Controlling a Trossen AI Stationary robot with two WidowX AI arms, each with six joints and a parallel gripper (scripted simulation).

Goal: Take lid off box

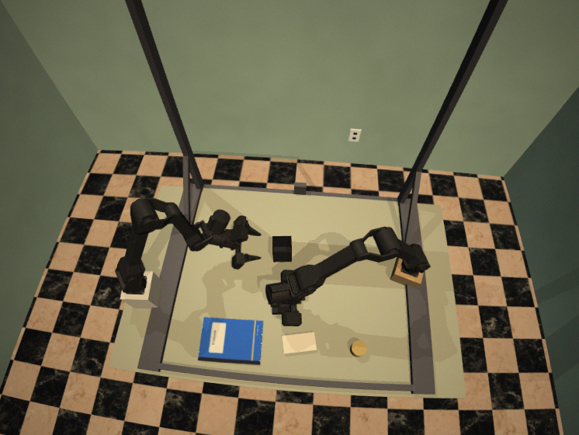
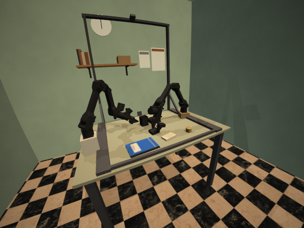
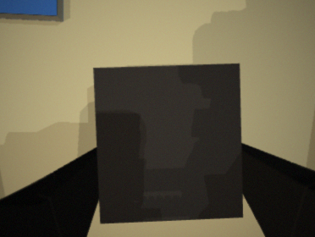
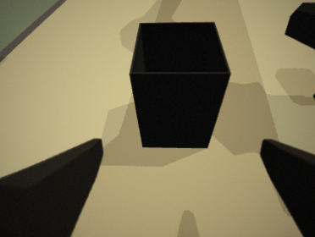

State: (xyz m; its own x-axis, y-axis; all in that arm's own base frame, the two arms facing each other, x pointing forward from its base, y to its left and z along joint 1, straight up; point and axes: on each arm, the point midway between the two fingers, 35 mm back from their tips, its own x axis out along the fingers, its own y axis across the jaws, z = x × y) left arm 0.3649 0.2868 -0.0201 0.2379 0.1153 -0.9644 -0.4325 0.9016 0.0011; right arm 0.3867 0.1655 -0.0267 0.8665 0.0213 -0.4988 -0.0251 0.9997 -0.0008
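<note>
Now: the black lid 3 cm below my left hand and 2 cm to the right of it. Round my left hand: blue book: 20 cm to the right, 11 cm ahead, 4 cm below; then cream card: 14 cm ahead, 3 cm to the left, 3 cm below; then black box: 20 cm behind.
</note>
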